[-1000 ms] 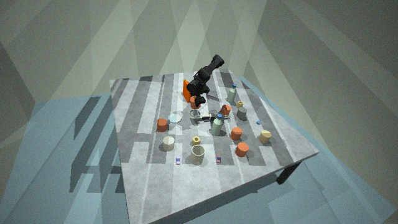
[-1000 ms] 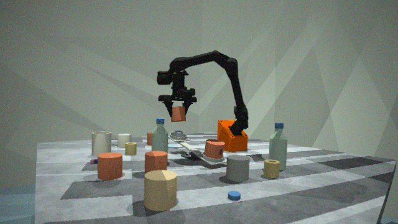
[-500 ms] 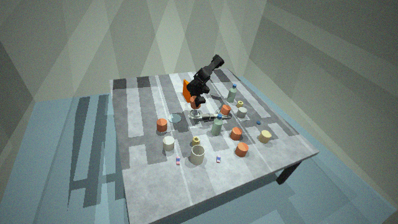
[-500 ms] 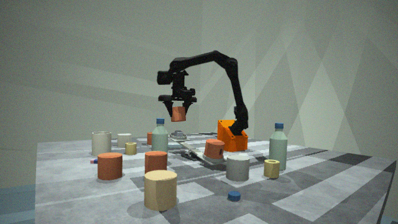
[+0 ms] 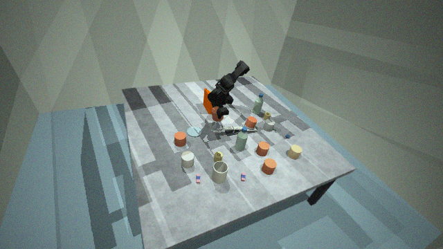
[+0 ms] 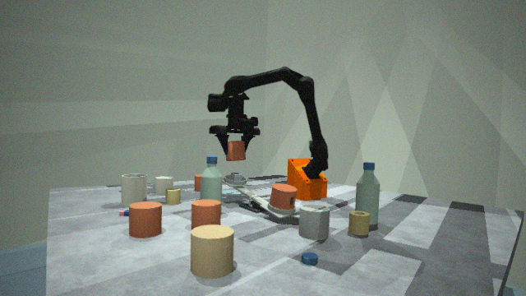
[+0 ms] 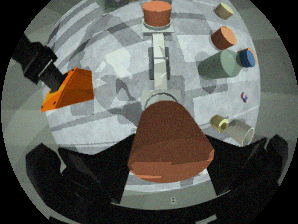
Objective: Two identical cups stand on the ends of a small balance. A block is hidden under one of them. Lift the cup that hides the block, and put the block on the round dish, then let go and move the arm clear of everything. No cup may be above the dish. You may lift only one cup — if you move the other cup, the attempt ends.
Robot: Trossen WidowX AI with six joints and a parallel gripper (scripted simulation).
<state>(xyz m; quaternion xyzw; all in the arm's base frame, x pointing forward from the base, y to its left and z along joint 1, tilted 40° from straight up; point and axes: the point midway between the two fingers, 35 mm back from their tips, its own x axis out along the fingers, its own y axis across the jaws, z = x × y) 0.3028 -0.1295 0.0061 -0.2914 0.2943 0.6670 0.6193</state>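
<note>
Now: the small grey block 10 mm to the left of my gripper tip and 80 mm below it. Also, from my gripper tip: grey cylinder: 30 mm ahead, 430 mm to the left, 130 mm below; pale blue round dish: 60 mm behind, 130 mm to the right, 170 mm below; blue cap: 130 mm ahead, 520 mm to the left, 160 mm below.
</note>
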